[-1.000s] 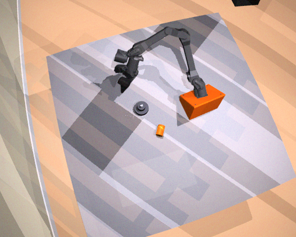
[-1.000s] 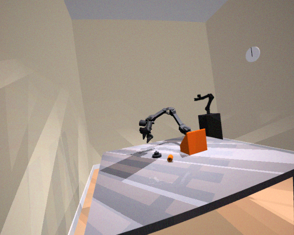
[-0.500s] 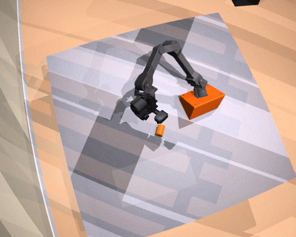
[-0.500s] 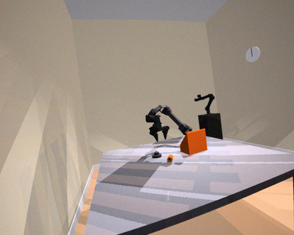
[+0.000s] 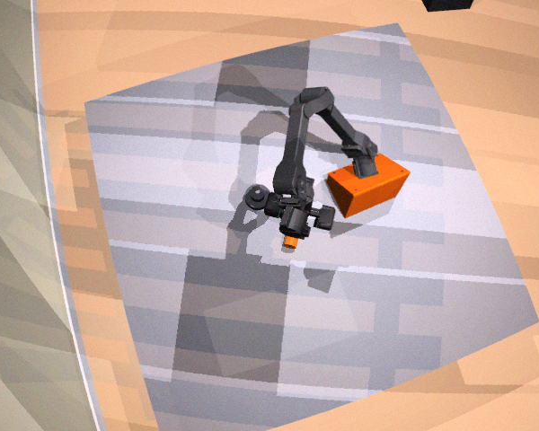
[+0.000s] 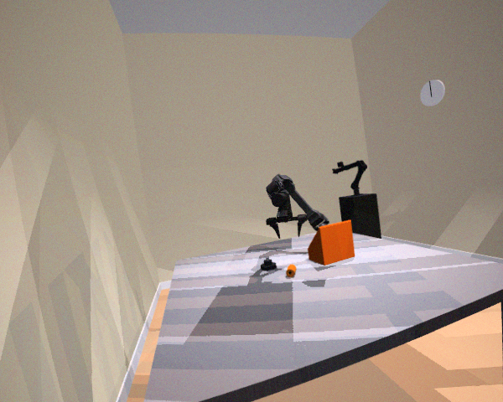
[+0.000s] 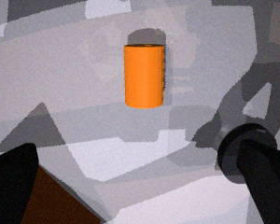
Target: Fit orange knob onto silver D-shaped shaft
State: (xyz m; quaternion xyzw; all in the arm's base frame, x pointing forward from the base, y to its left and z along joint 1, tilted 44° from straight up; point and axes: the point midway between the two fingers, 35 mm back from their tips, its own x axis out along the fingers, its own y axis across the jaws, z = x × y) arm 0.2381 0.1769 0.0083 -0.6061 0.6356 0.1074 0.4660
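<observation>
Right now the orange knob is 2 cm to the right of my gripper tip and 16 cm below it. Round my gripper tip: dark round pedestal (8 cm ahead, 17 cm to the right, 15 cm below).
</observation>
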